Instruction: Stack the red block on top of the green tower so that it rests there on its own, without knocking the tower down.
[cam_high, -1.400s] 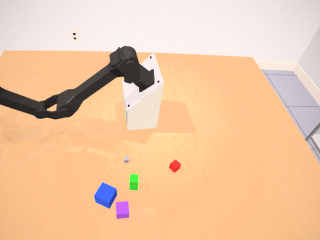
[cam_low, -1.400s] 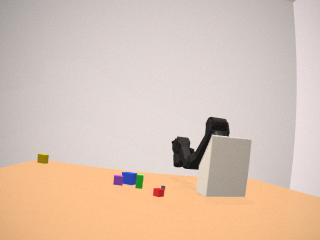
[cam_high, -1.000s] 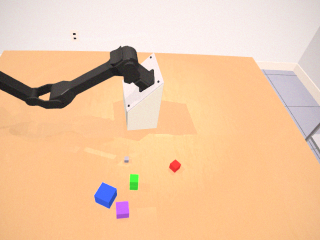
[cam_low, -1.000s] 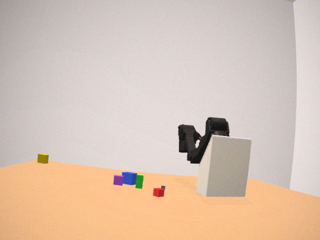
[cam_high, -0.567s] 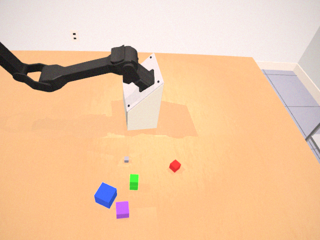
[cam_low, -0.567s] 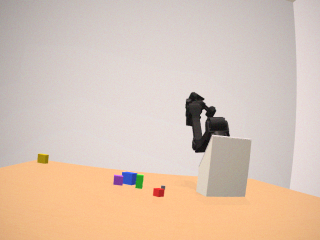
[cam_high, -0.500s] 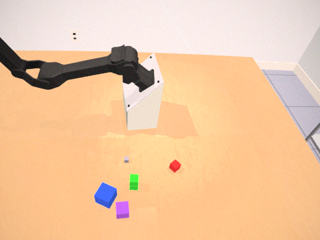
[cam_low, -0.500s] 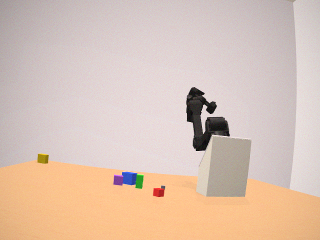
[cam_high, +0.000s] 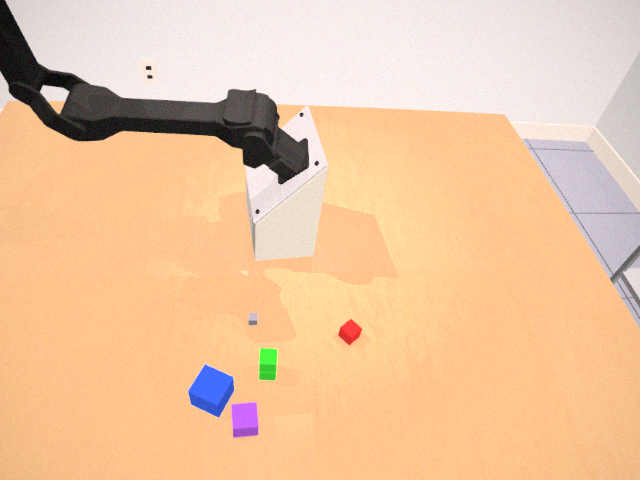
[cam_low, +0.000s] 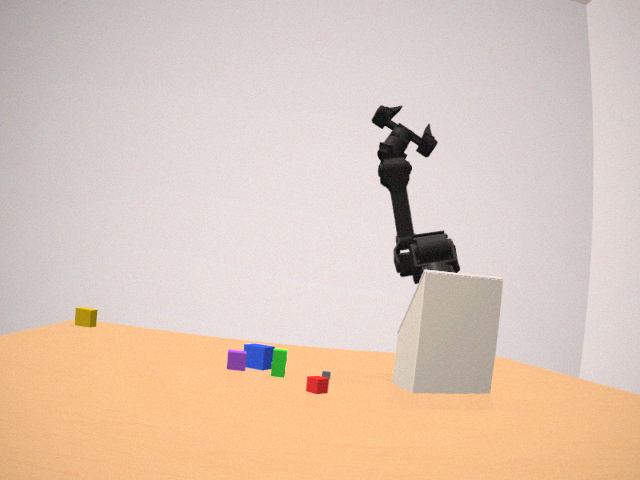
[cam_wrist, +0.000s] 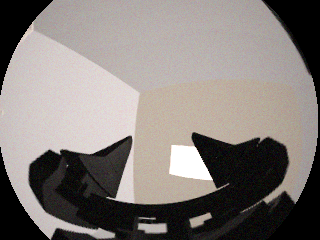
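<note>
Right now the red block is 260 mm ahead of my gripper tip, 630 mm to the left of it and 670 mm below it. Also, from my gripper tip: purple block (400 mm ahead, 460 mm to the left, 660 mm below); blue block (360 mm ahead, 410 mm to the left, 650 mm below); grey block (230 mm ahead, 470 mm to the left, 670 mm below).
</note>
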